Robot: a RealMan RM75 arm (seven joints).
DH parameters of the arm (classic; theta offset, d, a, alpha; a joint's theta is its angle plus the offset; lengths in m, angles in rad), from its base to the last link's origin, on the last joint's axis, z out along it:
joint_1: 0 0.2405 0 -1.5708
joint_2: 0 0 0 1.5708
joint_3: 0 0.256 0 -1.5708
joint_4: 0 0 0 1.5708
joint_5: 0 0.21 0 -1.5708
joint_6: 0 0 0 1.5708
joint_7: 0 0.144 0 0
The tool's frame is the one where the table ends.
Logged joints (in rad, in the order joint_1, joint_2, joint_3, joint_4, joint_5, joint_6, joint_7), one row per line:
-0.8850, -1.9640, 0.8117, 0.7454, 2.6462, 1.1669, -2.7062
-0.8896, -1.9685, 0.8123, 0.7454, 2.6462, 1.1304, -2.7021
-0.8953, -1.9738, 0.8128, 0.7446, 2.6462, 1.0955, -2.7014
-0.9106, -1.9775, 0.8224, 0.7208, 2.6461, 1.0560, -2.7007
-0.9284, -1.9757, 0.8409, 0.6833, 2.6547, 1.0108, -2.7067
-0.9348, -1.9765, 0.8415, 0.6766, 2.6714, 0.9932, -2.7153
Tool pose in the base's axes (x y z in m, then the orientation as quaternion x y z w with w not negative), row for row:
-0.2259, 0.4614, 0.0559, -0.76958, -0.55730, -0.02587, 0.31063
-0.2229, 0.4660, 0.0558, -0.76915, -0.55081, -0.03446, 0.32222
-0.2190, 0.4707, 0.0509, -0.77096, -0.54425, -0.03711, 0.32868
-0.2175, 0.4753, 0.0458, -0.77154, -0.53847, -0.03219, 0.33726
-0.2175, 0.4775, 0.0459, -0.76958, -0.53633, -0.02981, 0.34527
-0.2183, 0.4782, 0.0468, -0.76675, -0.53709, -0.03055, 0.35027
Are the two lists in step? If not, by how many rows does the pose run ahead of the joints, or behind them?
The pose runs 1 row ahead of the joints: the pose in row i belongs to the joints in row i + 1.
